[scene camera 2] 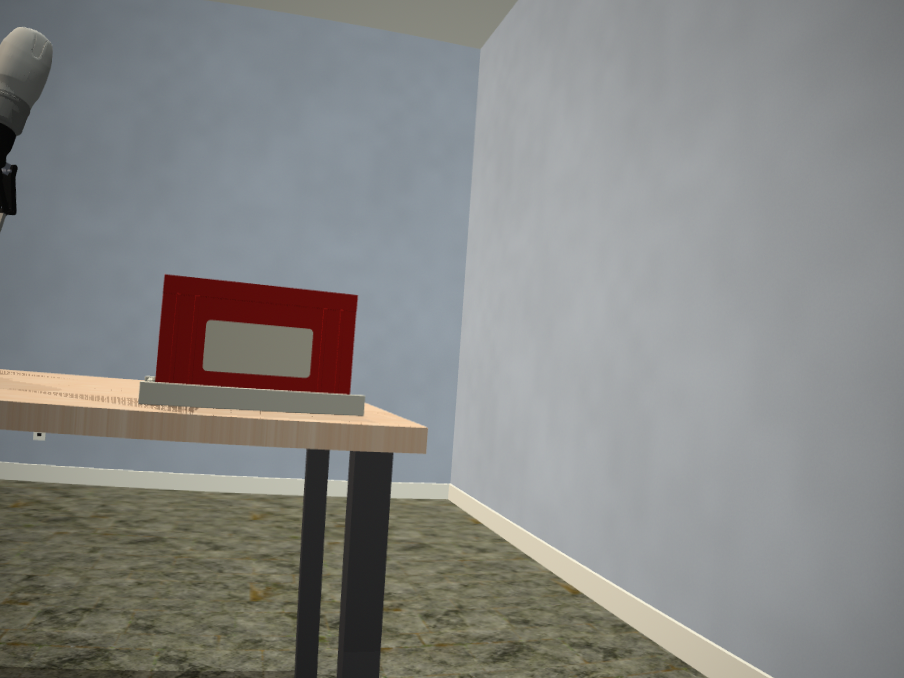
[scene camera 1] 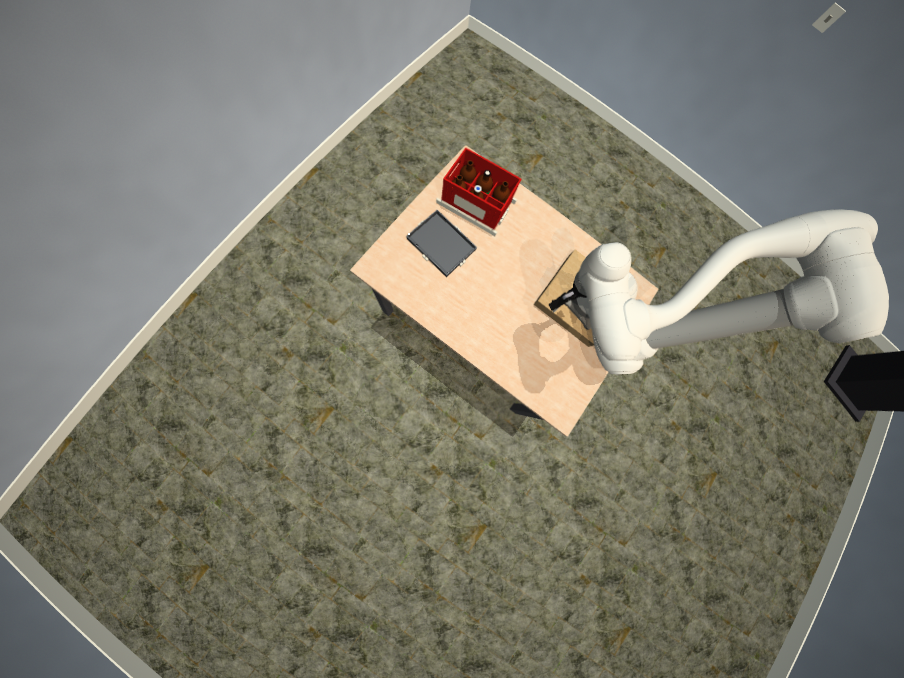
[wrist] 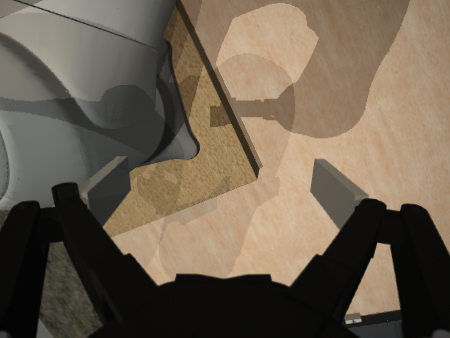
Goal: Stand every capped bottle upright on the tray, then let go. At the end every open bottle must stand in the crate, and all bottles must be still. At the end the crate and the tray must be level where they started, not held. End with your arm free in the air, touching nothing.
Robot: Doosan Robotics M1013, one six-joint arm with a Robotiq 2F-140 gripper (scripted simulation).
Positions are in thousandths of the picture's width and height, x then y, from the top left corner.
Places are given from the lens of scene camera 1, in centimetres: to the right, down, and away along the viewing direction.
grey tray (scene camera 1: 483, 350): -7, -45, 141
red crate (scene camera 1: 536, 312): 14, -54, 133
